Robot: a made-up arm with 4 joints.
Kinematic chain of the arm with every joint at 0, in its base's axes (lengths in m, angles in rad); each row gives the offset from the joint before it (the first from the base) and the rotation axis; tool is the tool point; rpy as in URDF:
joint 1: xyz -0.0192 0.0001 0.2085 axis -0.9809 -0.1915 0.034
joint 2: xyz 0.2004 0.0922 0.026 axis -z
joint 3: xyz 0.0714 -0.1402 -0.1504 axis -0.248 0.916 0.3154
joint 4: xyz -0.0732 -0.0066 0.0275 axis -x
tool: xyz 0.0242 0.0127 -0.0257 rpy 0 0 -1.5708
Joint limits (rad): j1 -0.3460..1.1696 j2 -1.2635..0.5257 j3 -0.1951..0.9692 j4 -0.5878..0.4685
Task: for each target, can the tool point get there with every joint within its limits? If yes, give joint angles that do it. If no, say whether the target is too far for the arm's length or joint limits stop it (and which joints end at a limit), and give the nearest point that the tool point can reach.
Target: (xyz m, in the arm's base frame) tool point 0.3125 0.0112 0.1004
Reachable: yes | joints 0.1275 -0.9181 0.2401 0.2366
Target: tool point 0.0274 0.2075 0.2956
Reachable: no: joint limits stop it (at a limit: joint 1, joint 2, joint 4) | nearest point 0.1324 0.0090 0.0910 | short by 0.304 m
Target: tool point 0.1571 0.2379 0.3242
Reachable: no: joint limits stop it (at a limit: joint 1, joint 2, joint 3, joint 4) | nearest point 0.3123 0.1178 0.1438 | short by 0.266 m
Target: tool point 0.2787 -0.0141 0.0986
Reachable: yes | joints -0.0866 -0.5291 0.4895 0.3262
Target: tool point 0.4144 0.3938 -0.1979
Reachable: no: too far | nearest point 0.3176 0.1114 0.0824 | short by 0.409 m
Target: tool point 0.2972 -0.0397 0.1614
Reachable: yes | joints 0.6762 -0.6770 0.4489 -0.1770
